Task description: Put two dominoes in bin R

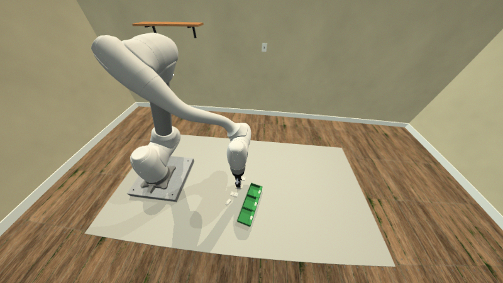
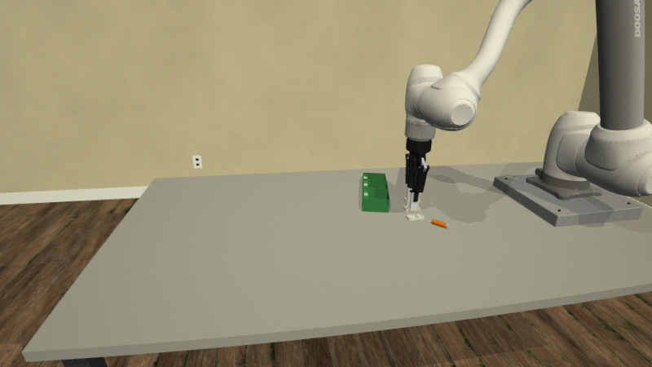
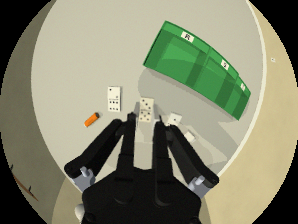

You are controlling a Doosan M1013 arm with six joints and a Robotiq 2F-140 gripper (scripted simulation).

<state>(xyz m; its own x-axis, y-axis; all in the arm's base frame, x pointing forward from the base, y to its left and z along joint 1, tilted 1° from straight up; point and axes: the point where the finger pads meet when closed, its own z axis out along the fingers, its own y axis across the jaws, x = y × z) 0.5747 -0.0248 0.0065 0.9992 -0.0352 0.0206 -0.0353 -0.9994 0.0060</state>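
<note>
Now: the white domino 30 mm below my hand. The rest, counted from my hand: white block (110 mm to the right, 60 mm behind, 30 mm below); then orange cylinder (120 mm to the left, 40 mm behind, 30 mm below).
</note>
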